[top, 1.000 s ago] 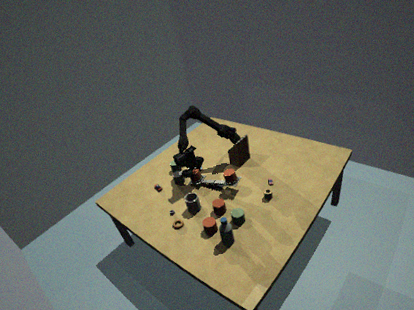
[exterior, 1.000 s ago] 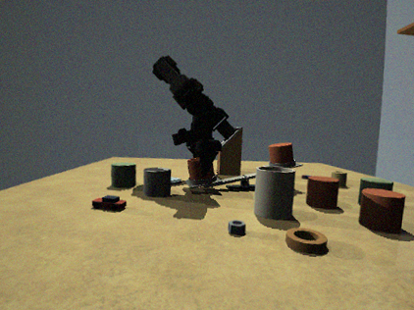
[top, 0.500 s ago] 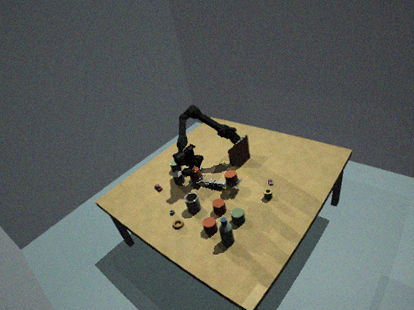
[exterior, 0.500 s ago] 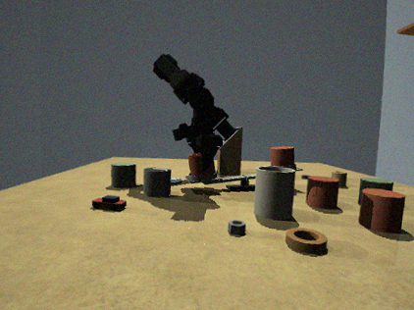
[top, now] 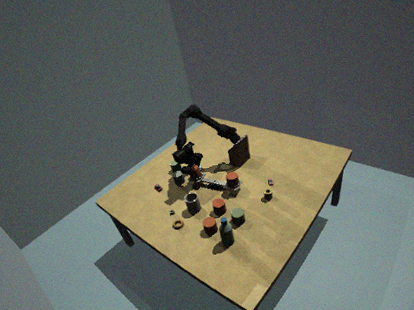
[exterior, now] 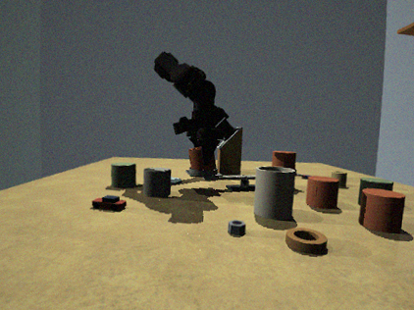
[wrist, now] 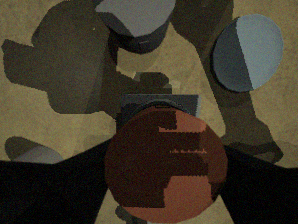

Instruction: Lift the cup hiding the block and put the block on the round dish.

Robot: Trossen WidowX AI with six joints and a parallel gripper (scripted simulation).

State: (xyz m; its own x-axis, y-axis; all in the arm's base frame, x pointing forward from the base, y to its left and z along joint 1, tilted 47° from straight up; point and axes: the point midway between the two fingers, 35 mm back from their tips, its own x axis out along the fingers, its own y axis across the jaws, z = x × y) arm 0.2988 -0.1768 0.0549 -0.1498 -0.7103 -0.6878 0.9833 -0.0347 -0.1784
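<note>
The light blue round dish lies 12 cm behind my gripper tip, 10 cm to the right of it and 7 cm below it. From my gripper tip the other things lie so: toy car (22 cm to the right, 15 cm ahead, 6 cm below); grey cylinder (11 cm to the right, 4 cm below, 3 cm ahead); pale green block (1 cm below).
</note>
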